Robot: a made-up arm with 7 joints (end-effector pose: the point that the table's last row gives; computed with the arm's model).
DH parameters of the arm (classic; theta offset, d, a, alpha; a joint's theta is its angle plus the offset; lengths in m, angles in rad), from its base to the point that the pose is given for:
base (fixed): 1.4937 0 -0.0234 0
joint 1: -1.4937 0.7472 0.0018 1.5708
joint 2: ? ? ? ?
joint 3: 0 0.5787 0.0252 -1.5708
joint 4: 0 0.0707 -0.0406 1.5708
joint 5: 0 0.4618 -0.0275 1.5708
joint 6: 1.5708 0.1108 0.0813 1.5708
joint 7: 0 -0.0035 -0.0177 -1.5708
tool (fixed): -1.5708 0.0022 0 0
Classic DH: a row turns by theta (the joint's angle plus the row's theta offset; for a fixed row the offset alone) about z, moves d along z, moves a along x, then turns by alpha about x.
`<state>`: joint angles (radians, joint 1 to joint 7).
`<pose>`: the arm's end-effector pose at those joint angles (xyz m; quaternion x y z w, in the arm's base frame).
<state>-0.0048 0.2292 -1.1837 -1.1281 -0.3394 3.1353 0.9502</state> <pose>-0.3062 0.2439 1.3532 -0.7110 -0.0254 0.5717 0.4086</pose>
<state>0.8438 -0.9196 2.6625 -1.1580 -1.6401 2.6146 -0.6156</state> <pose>0.7145 0.2072 0.8787 0.7763 -0.2572 -0.0834 0.5694</pose>
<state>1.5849 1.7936 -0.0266 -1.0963 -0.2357 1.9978 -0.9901</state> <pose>0.0975 -0.5391 0.1793 -0.3337 0.5776 0.4786 0.5709</pose>
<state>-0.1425 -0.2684 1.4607 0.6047 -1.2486 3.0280 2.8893</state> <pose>0.1940 -0.0080 1.6947 -0.1722 -0.7762 -0.5704 0.2061</pose>
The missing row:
joint 2: 0 0.0725 -0.0095 -1.5708
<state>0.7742 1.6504 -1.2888 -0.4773 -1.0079 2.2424 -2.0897</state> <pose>-0.7927 -0.4138 0.6601 0.1505 0.1264 0.9786 0.0613</pose>
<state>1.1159 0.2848 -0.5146 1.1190 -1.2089 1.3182 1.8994</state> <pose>0.1738 0.0203 1.7585 0.9285 0.0423 0.2901 0.2279</pose>
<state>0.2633 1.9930 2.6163 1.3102 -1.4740 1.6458 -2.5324</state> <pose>-0.5695 -0.1986 -0.0266 0.2481 0.7032 0.0636 0.6632</pose>
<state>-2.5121 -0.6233 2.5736 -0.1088 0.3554 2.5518 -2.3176</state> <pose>-0.5528 -0.3514 1.4591 0.2147 -0.8859 -0.4101 0.0309</pose>
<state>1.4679 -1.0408 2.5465 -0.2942 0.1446 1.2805 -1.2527</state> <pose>0.2423 0.9366 1.0615 -0.7381 -0.6160 -0.2406 0.1340</pose>
